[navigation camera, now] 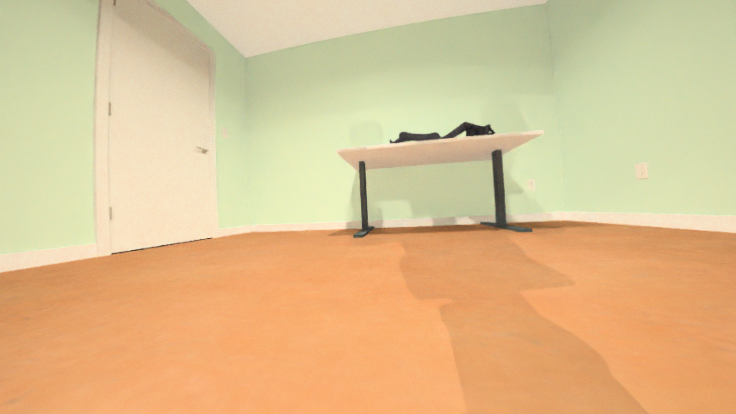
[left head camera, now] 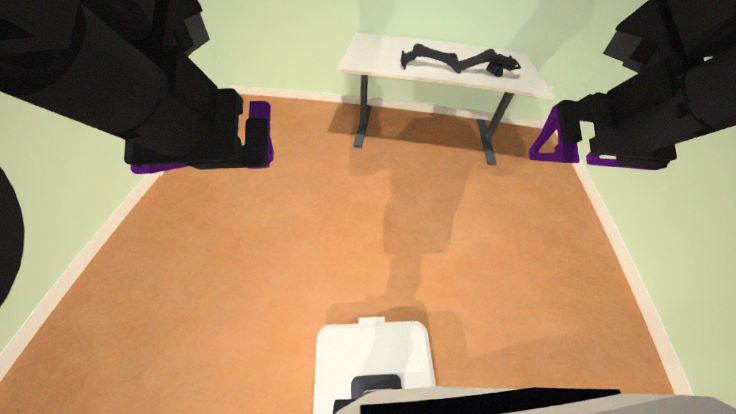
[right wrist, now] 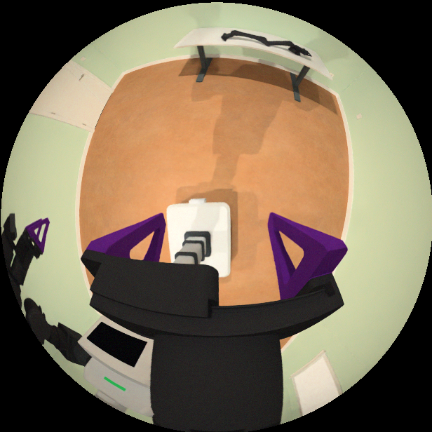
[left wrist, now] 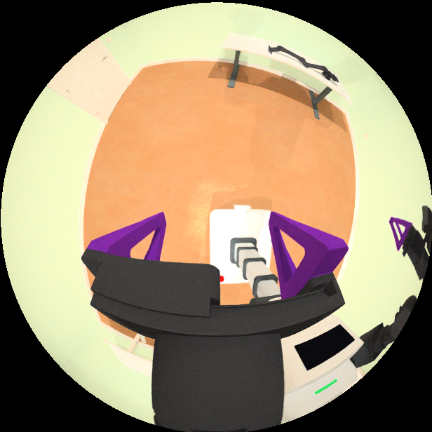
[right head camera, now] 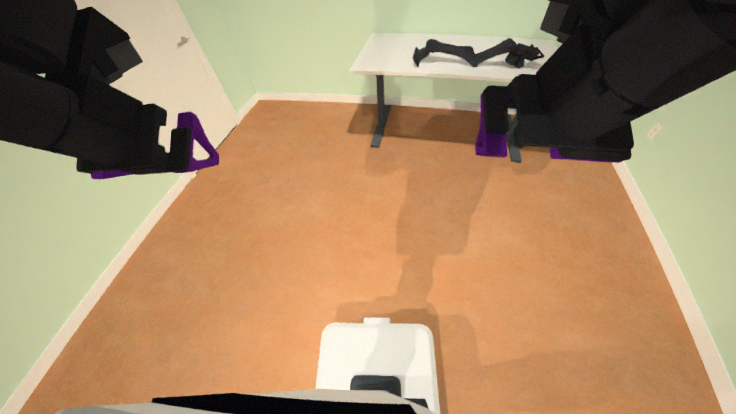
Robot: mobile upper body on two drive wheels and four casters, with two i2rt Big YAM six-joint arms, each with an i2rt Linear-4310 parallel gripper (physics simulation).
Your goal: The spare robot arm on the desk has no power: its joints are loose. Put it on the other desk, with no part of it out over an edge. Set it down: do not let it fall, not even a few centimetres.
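Note:
The spare robot arm [left head camera: 437, 54] [right head camera: 450, 48] [left wrist: 305, 64] [right wrist: 250, 36] [navigation camera: 419, 136] is black and lies bent in a zigzag along a white-topped desk [left head camera: 370, 54] [right head camera: 383, 56] [left wrist: 245, 42] [right wrist: 200, 39] with dark legs, across the room. My left gripper [left head camera: 203, 164] [right head camera: 154, 167] [left wrist: 217, 217] and my right gripper [left head camera: 594, 159] [right head camera: 535, 153] [right wrist: 216, 218] are open, with nothing between their purple fingers. Both are in the air, far from the spare arm. Part of another pale desk [left wrist: 127, 357] shows at the lower left of the left wrist view; its top is mostly hidden.
My white base [left head camera: 373, 345] [right head camera: 378, 345] [left wrist: 222, 225] [right wrist: 220, 220] stands on the orange floor [left head camera: 257, 247] [navigation camera: 257, 319]. A white door [navigation camera: 159, 128] is in the wall at the left. Green walls stand behind the desk and at both sides. A pale panel [right wrist: 317, 385] shows at the lower right of the right wrist view.

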